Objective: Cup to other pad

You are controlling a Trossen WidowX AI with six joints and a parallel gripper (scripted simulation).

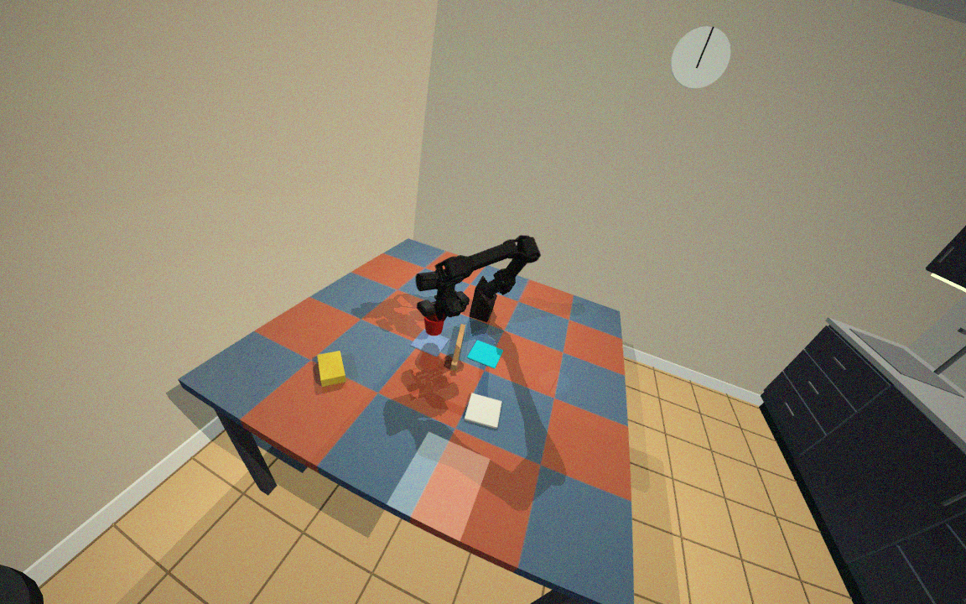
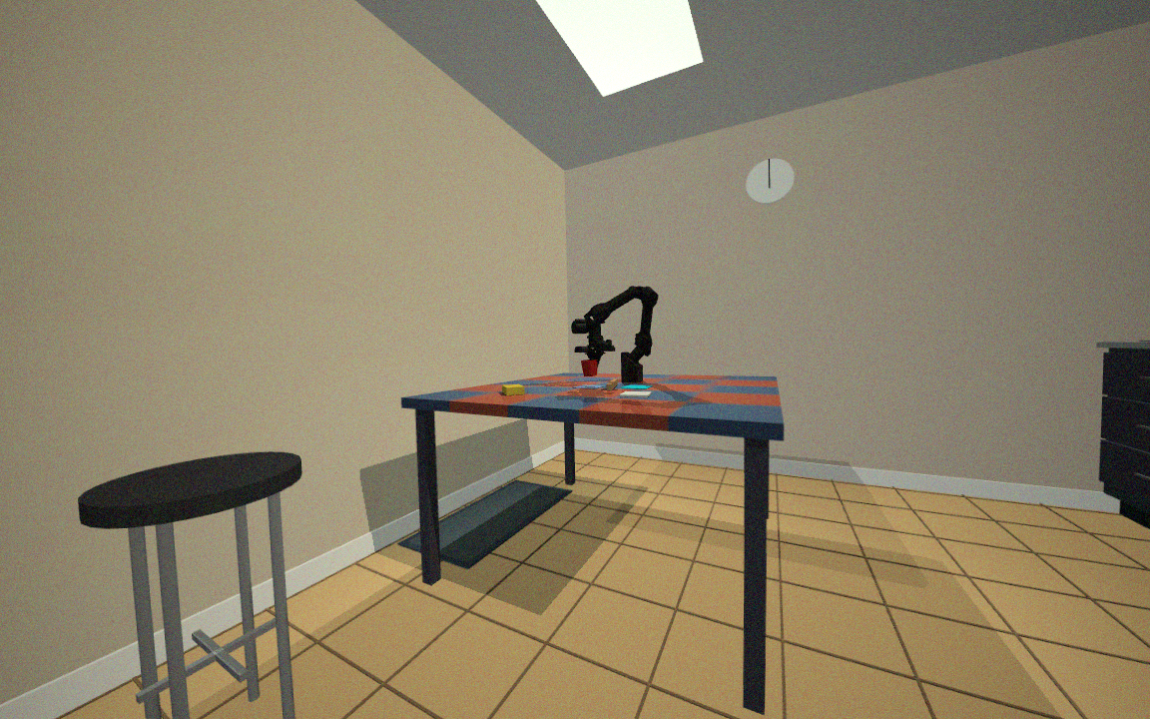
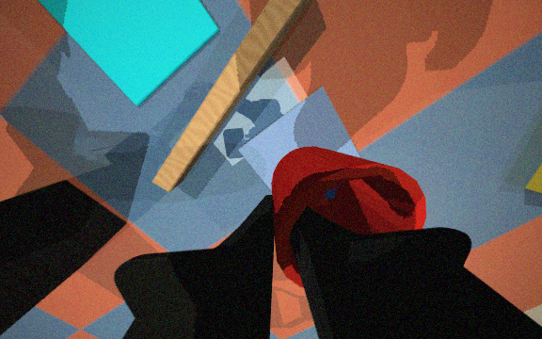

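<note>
The cyan pad lies 190 mm to the left of my gripper tip and 90 mm below it. From my gripper tip the other things lie so: red cup (20 mm ahead, 20 mm to the right); wooden bar (20 mm ahead, 80 mm to the left, 80 mm below); light blue pad (30 mm ahead, 20 mm to the right, 90 mm below).
</note>
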